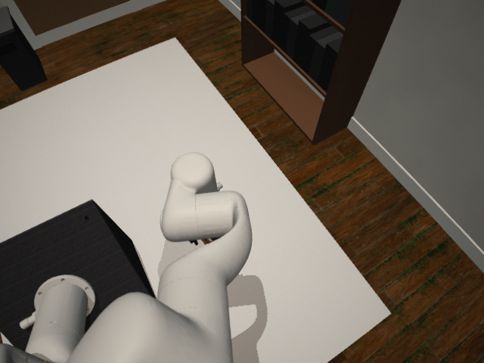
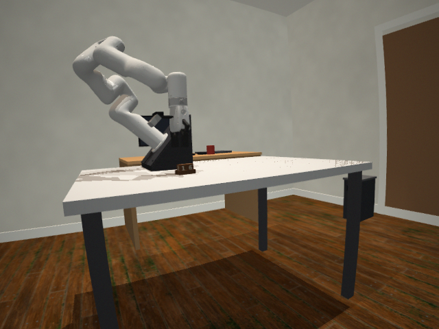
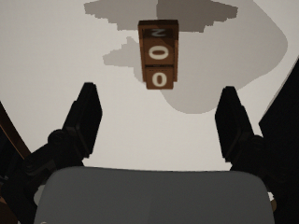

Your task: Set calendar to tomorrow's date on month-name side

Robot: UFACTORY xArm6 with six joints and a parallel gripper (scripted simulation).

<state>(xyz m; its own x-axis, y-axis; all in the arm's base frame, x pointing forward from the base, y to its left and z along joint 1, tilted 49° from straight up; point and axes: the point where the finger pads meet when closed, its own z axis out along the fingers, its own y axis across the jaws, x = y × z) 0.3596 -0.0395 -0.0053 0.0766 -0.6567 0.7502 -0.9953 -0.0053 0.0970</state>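
My gripper is now 110 mm above the brown tray and 20 mm to the right of it.
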